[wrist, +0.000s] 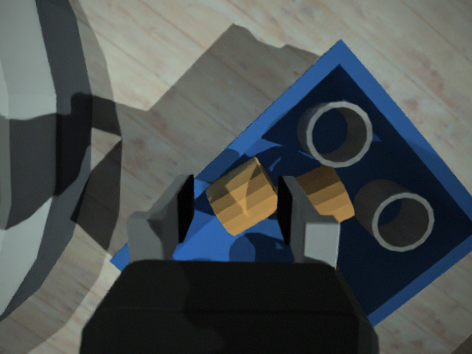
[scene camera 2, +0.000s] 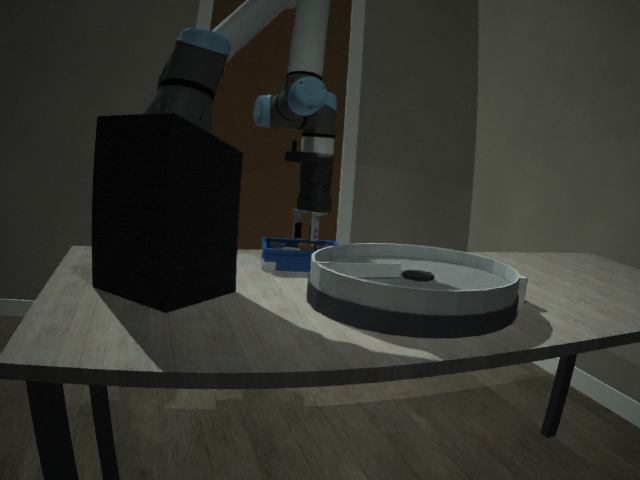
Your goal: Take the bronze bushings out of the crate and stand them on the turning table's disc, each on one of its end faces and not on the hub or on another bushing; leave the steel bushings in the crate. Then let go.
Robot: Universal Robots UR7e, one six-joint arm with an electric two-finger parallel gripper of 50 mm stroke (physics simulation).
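Places are measured from the arm's base along level axes (x ahead, y left, z up), in centimetres.
Where they show: gripper, between the fingertips: point(wrist: 235, 195) point(scene camera 2: 305, 239); arm's base, origin of its link: point(scene camera 2: 172, 135).
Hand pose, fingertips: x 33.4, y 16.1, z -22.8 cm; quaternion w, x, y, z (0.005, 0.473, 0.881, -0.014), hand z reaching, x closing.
Note:
Things, the pixels of their top centre, and the offset from my fingertips. "*": a spot on its surface instead.
- blue crate, centre of its top: point(wrist: 301, 247) point(scene camera 2: 301, 244) dx +0.9, dy +5.3, dz -2.3 cm
- second bronze bushing, centre of its top: point(wrist: 320, 210) dx -1.5, dy +5.1, dz -3.0 cm
- pale disc, a spot on its surface: point(scene camera 2: 465, 274) * dx +26.7, dy -27.9, dz -2.0 cm
- dark hub, centre of its top: point(scene camera 2: 418, 273) dx +14.2, dy -29.2, dz -1.2 cm
- pale divider, a spot on its surface: point(scene camera 2: 361, 270) * dx +1.9, dy -29.1, dz -0.4 cm
My gripper point(scene camera 2: 305, 237) point(wrist: 235, 195) is open and empty, pointing down over the blue crate point(scene camera 2: 292, 264) point(wrist: 300, 91). In the wrist view a bronze bushing point(wrist: 242, 196) lies on its side below the gap between the fingers. A second bronze bushing point(wrist: 325, 192) lies on its side, partly behind the right finger. A sliver of bronze shows below that finger; the rest is hidden. Two steel bushings point(wrist: 362, 132) point(wrist: 367, 202) show their open ends at the crate's right part. The turning table point(scene camera 2: 413, 302) has a pale disc point(scene camera 2: 465, 274) and a dark hub point(scene camera 2: 417, 275); no bushing shows on its visible part.
The turning table's raised rim stands close beside the crate, and also shows at the left of the wrist view point(wrist: 27, 55). A pale divider point(scene camera 2: 361, 270) runs from its rim toward the hub. A large black block point(scene camera 2: 165, 217) stands at the left, under the arm's base.

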